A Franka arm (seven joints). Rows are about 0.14 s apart.
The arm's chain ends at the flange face. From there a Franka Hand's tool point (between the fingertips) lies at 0.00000 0.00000 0.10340 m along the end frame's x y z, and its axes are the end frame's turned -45 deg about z.
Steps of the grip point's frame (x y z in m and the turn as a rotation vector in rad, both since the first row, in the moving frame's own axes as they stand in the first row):
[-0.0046 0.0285 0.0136 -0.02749 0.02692 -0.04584]
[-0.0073 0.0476 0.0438 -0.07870 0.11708 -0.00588]
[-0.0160 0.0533 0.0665 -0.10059 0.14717 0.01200]
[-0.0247 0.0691 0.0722 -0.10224 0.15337 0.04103]
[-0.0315 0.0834 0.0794 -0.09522 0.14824 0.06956]
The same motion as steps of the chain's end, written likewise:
[0.0129 0.0235 0.0137 -0.00040 0.03847 -0.04584]
[0.0142 0.0417 0.0448 0.02714 0.13844 -0.00588]
[0.0083 0.0523 0.0681 0.03294 0.17519 0.01200]
[0.0127 0.0697 0.0740 0.03615 0.18074 0.04103]
[0.0189 0.0845 0.0810 0.03749 0.17215 0.06956]

